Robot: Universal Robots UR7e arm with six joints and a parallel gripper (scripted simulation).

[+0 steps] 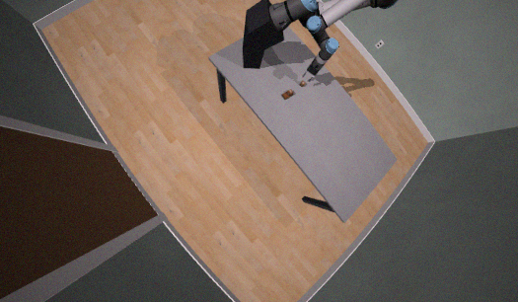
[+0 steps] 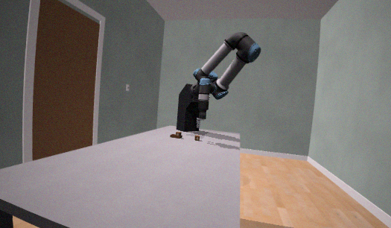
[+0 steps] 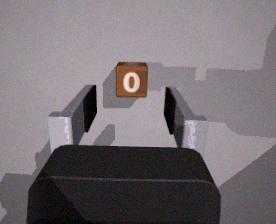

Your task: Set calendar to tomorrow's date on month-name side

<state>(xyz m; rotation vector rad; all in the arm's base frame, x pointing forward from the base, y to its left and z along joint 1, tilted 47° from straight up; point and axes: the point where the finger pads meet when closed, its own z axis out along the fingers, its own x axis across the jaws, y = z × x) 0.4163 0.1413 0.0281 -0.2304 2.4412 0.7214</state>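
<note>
The brown wooden cube lies 9 cm below my hand. Round my hand: calendar tray: 1 cm ahead, 16 cm to the right, 10 cm below.
</note>
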